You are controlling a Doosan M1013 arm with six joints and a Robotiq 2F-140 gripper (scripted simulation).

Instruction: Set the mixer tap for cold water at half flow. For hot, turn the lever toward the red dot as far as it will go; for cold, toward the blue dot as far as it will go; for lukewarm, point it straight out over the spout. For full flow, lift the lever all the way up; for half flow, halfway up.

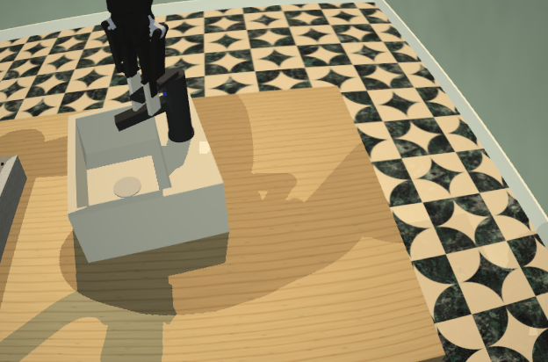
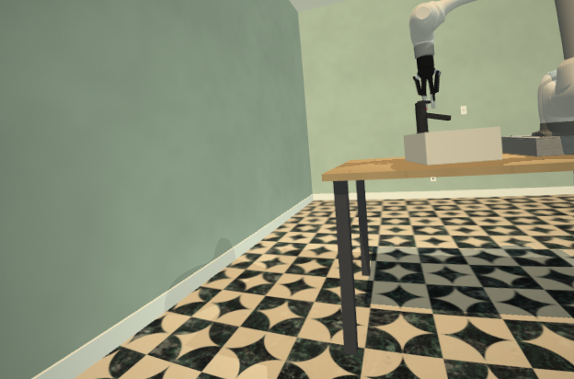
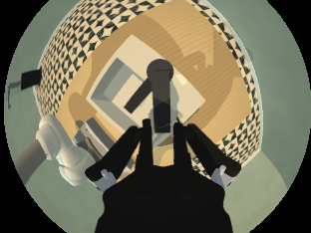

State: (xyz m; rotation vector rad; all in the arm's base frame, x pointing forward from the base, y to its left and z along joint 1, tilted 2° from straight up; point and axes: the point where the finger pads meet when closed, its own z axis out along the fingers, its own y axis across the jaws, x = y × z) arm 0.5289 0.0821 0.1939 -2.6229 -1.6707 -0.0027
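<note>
My hand is 3 cm to the right of the lever and 1 cm short of it. From my hand the other things lie so: white basin: 24 cm below, 8 cm behind, 4 cm to the left; then mixer tap: 5 cm to the left, 5 cm below, 2 cm ahead.
</note>
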